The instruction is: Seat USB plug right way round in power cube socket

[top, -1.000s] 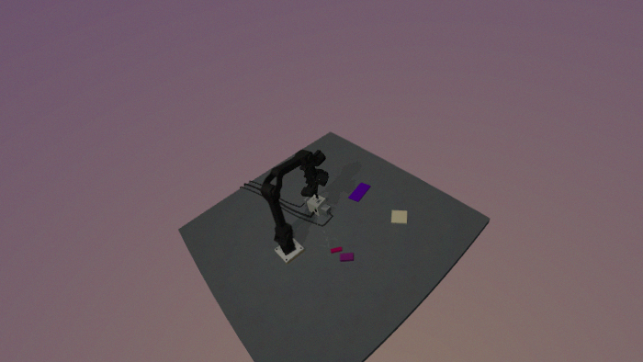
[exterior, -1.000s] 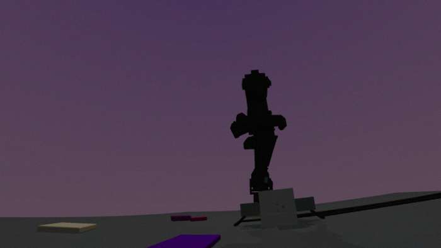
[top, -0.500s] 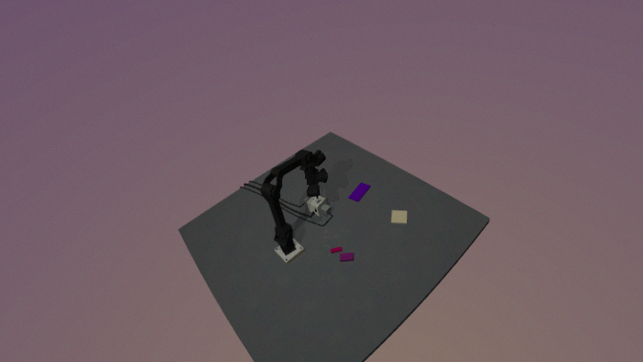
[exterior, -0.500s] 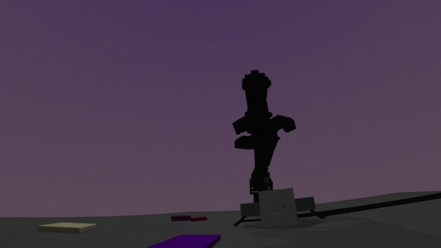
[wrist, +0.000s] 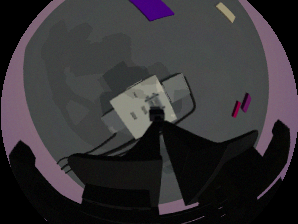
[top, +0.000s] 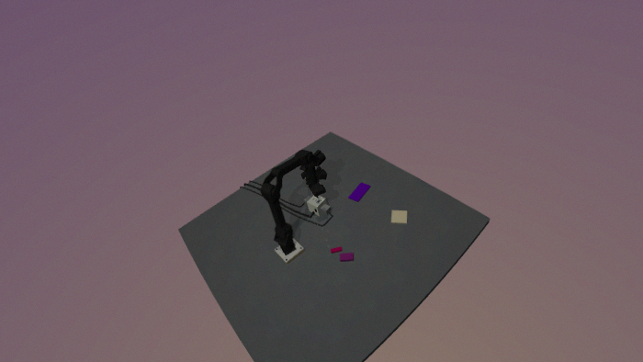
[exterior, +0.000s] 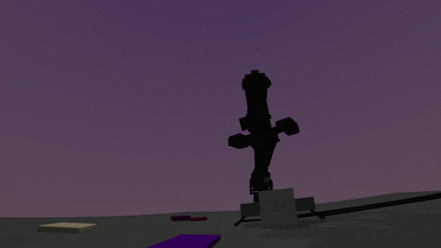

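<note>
Now: the dark USB plug 2 cm below my gripper tip. The rest, counted from my gripper tip: purple flat card 25 cm ahead, 3 cm to the right, 13 cm below; magenta block 5 cm behind, 35 cm to the right, 13 cm below; cream tile 31 cm ahead, 32 cm to the right, 13 cm below.
</note>
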